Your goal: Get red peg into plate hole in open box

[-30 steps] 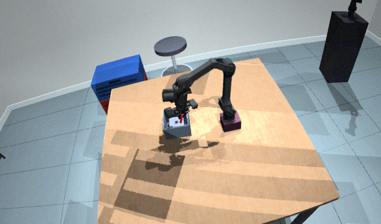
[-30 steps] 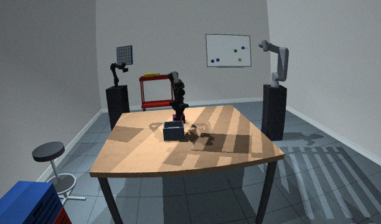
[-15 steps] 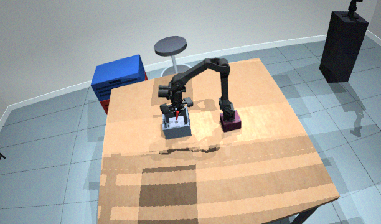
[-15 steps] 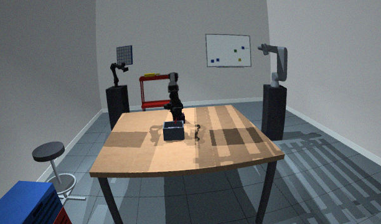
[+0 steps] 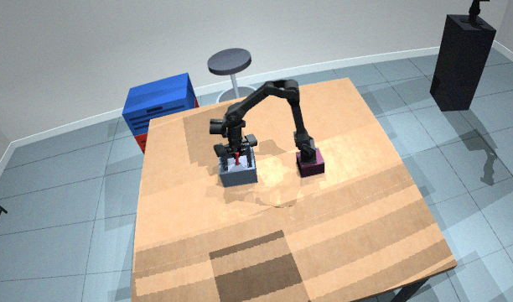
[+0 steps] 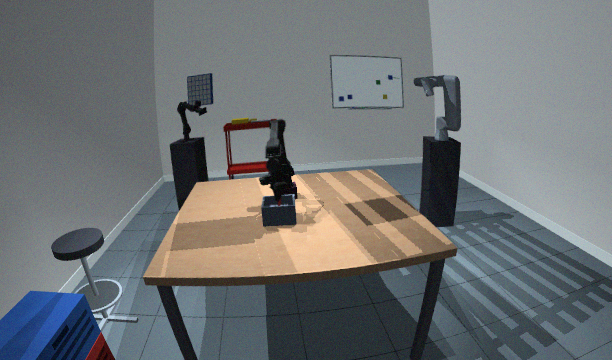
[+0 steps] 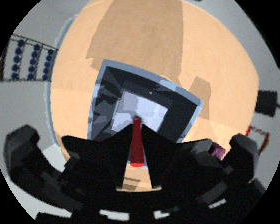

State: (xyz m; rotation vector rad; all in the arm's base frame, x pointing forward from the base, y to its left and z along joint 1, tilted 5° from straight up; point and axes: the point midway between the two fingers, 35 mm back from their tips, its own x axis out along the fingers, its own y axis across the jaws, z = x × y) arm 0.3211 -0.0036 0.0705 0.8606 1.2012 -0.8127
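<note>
Right now the red peg is 10 mm to the left of my gripper tip and 10 mm behind it. The rest, counted from my gripper tip: grey box (70 mm below).
</note>
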